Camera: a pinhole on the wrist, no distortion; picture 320 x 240 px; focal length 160.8 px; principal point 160.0 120.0 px. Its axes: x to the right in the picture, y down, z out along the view. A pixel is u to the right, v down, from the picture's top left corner.
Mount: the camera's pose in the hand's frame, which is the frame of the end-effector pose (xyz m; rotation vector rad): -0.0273 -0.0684 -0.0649 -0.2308 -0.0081 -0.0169
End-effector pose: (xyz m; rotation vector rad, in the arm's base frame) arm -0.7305 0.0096 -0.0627 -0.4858 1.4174 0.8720
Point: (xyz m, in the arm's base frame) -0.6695 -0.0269 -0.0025
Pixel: 78.5 103.3
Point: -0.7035 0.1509 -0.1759
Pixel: 299.1 179.8
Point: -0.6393 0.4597 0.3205
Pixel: 91.5 181.2
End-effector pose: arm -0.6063 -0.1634 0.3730 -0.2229 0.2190 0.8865
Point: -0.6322 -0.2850 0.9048
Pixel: 90.8 68.3
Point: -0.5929 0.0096 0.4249
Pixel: 281.7 218.2
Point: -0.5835 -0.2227 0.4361
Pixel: 131.8 93.5
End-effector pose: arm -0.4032 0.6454 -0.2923 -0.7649 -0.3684 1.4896
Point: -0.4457 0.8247 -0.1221
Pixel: 267.1 65.2
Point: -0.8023 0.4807 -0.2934
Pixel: outside the picture
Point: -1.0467 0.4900 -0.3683
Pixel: outside the picture
